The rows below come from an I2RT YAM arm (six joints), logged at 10 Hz.
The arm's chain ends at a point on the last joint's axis. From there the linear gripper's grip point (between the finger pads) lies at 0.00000 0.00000 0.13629 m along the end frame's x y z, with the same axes.
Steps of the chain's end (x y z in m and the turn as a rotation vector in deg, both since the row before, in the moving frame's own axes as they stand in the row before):
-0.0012 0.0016 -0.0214 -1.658 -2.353 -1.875
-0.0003 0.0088 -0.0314 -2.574 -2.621 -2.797
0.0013 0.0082 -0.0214 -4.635 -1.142 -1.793
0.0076 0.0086 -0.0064 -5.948 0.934 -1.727
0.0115 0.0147 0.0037 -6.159 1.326 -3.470
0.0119 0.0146 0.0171 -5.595 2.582 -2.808
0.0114 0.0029 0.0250 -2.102 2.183 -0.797
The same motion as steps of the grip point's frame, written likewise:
-0.0067 0.0056 -0.0216 -1.658 -2.353 -1.875
-0.0064 0.0151 -0.0317 -2.574 -2.621 -2.797
-0.0012 0.0193 -0.0219 -4.635 -1.142 -1.793
0.0100 0.0227 -0.0072 -5.948 0.934 -1.727
0.0151 0.0292 0.0029 -6.159 1.326 -3.470
0.0184 0.0277 0.0163 -5.595 2.582 -2.808
0.0166 0.0079 0.0248 -2.102 2.183 -0.797

